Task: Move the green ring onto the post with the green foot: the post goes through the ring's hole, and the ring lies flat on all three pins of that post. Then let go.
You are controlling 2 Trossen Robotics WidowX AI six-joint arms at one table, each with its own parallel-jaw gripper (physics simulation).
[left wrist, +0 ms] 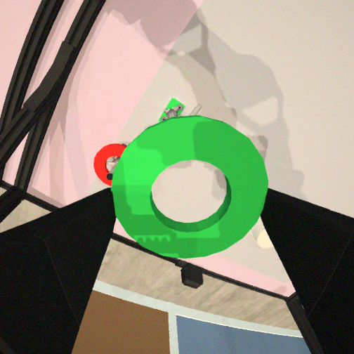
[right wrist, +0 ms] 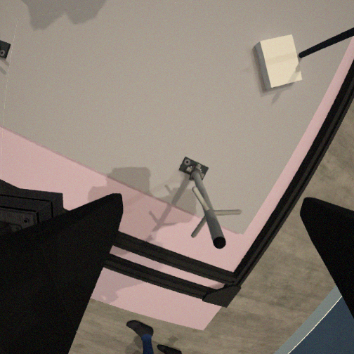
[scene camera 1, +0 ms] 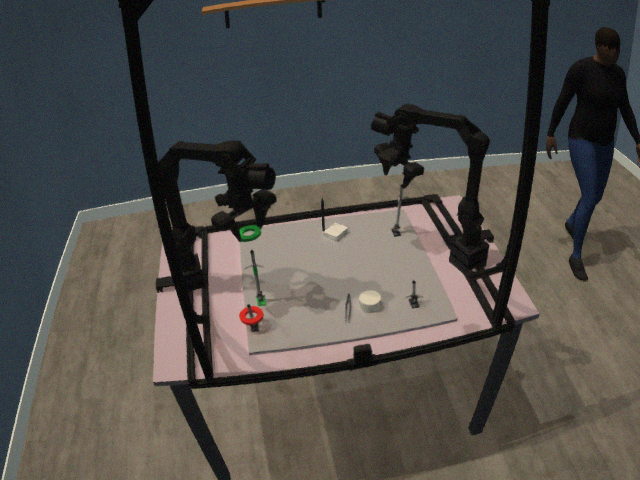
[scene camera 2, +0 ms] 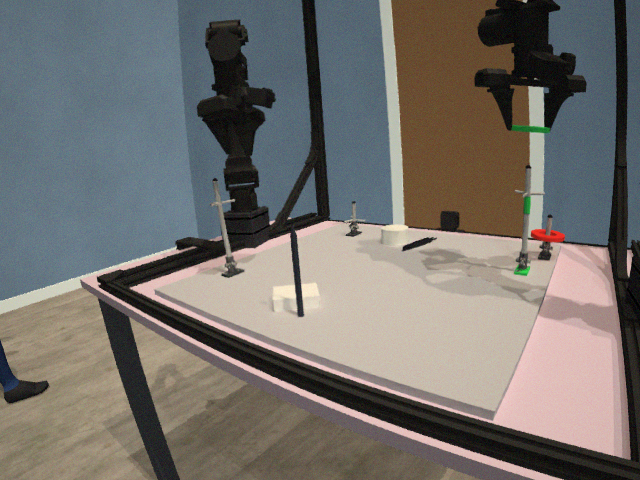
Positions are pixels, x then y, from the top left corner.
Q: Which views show my left gripper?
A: The left wrist view, scene camera 1 and scene camera 2 only.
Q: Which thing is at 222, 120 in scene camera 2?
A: My right gripper.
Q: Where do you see a white block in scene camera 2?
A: At 284, 297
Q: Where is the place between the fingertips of my left gripper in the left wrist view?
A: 189, 196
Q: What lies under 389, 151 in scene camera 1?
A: My right gripper.
